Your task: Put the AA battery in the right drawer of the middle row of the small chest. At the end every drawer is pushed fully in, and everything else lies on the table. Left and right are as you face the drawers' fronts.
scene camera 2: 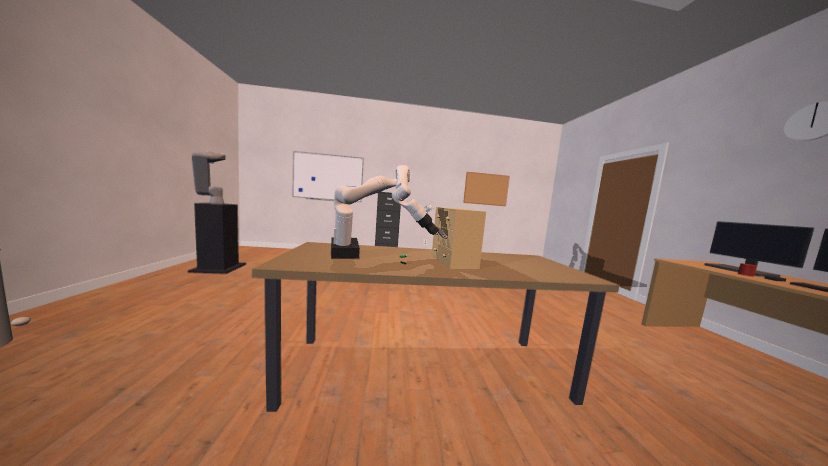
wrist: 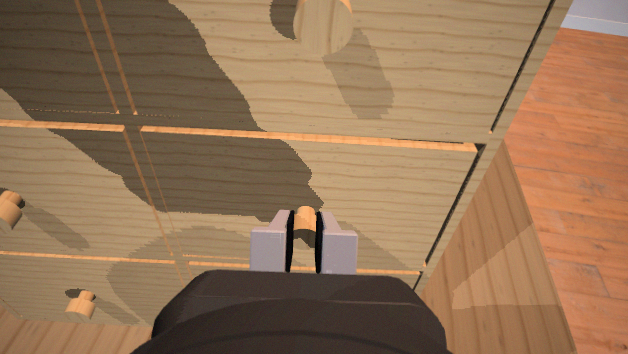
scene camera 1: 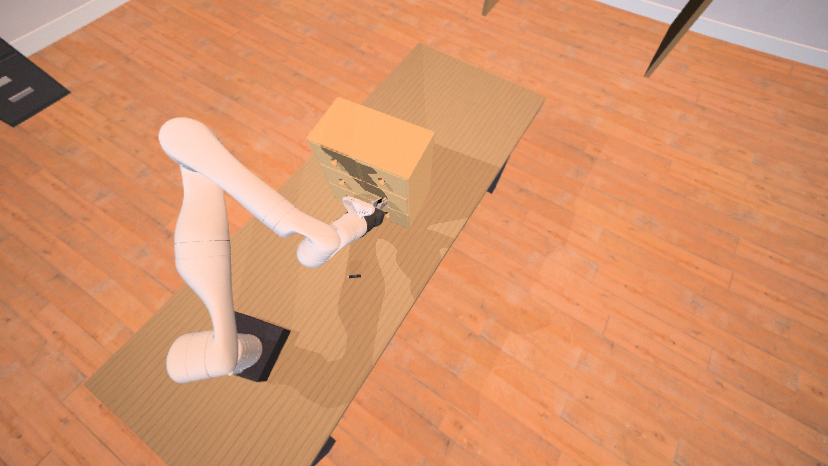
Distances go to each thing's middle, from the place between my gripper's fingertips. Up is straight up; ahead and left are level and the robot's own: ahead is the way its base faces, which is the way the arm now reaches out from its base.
Labels:
I see my gripper 100 mm short of the small wooden chest (scene camera 1: 406, 150) and 90 mm to the right of it.

